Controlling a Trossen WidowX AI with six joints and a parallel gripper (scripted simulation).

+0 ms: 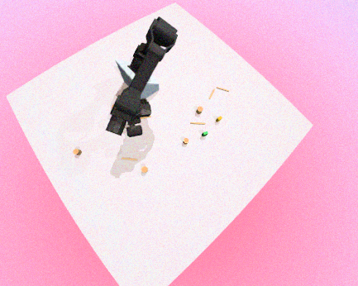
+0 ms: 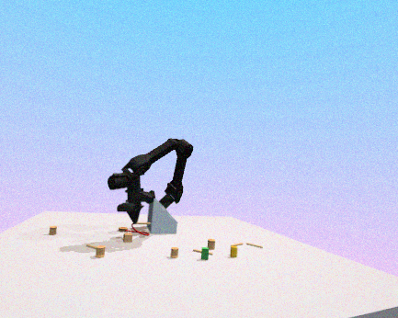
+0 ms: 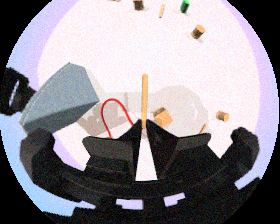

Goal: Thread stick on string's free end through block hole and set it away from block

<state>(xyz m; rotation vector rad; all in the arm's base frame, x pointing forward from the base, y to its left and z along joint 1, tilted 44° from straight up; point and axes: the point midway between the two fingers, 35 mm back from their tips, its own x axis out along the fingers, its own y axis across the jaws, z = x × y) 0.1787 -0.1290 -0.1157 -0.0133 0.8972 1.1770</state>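
Right now the wooden block is 3 cm ahead of my gripper tip, 3 cm to the right of it and 5 cm below it. Also, from my gripper tip: green piece: 29 cm ahead, 18 cm to the left, 5 cm below; then thin wooden stick: 1 cm ahead, 1 cm to the left; then round wooden button: 16 cm behind, 2 cm to the right, 6 cm below.
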